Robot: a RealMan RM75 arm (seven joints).
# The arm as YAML. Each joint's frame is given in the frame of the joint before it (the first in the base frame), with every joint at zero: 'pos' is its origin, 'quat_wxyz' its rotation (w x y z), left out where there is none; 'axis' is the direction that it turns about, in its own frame. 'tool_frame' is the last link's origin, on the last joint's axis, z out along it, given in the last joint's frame.
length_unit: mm
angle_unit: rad
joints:
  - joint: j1
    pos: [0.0, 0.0, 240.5]
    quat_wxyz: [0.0, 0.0, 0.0, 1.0]
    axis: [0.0, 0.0, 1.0]
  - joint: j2
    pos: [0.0, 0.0, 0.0]
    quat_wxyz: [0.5, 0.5, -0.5, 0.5]
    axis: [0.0, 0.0, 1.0]
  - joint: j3
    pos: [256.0, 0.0, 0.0]
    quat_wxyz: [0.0, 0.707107, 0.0, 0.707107]
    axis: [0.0, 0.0, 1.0]
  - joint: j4
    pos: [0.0, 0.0, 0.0]
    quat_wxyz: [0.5, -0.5, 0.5, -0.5]
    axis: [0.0, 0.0, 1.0]
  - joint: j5
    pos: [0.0, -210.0, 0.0]
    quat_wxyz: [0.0, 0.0, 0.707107, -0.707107]
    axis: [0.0, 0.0, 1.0]
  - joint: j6
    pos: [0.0, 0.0, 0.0]
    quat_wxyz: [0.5, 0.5, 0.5, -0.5]
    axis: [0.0, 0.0, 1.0]
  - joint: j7
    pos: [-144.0, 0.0, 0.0]
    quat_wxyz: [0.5, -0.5, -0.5, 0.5]
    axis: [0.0, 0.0, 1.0]
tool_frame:
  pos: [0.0, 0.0, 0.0]
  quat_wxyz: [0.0, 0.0, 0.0, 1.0]
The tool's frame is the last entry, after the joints.
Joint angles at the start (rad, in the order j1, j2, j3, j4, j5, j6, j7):
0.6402, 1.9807, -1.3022, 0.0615, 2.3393, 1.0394, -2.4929
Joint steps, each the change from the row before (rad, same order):
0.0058, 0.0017, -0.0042, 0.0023, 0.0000, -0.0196, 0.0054
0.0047, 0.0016, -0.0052, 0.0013, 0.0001, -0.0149, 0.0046
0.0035, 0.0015, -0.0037, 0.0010, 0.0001, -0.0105, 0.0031
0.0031, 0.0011, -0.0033, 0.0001, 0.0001, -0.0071, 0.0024
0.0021, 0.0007, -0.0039, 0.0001, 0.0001, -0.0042, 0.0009
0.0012, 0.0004, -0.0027, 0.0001, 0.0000, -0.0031, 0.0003
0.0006, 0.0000, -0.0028, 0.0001, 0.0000, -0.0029, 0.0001
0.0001, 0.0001, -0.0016, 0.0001, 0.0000, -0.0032, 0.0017
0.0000, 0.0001, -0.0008, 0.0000, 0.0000, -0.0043, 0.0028
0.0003, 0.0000, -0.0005, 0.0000, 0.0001, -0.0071, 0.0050
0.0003, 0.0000, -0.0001, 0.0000, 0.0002, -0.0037, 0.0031
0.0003, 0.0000, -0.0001, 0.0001, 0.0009, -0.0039, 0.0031
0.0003, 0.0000, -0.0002, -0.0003, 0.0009, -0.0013, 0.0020
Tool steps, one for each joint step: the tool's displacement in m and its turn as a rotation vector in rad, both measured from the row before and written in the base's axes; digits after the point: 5 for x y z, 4 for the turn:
0.00084, 0.00116, -0.00166, -0.0061, -0.0094, -0.0130
0.00041, 0.00085, -0.00149, -0.0059, -0.0077, -0.0088
0.00016, 0.00057, -0.00121, -0.0044, -0.0053, -0.0059
-0.00027, 0.00067, -0.00086, -0.0033, -0.0037, -0.0026
-0.00023, 0.00032, -0.00068, -0.0033, -0.0036, -0.0002
-0.00002, 0.00015, -0.00044, -0.0022, -0.0030, -0.0003
0.00026, 0.00001, -0.00025, -0.0020, -0.0034, -0.0006
0.00044, -0.00008, -0.00021, -0.0014, -0.0017, -0.0029
0.00060, -0.00001, -0.00015, -0.0009, -0.0011, -0.0047
0.00092, 0.00017, -0.00009, -0.0007, -0.0012, -0.0082
0.00042, 0.00016, -0.00002, -0.0002, -0.0001, -0.0046
0.00047, 0.00019, 0.00004, 0.0003, 0.0002, -0.0051
0.00002, 0.00023, 0.00008, 0.0005, 0.0010, -0.0020

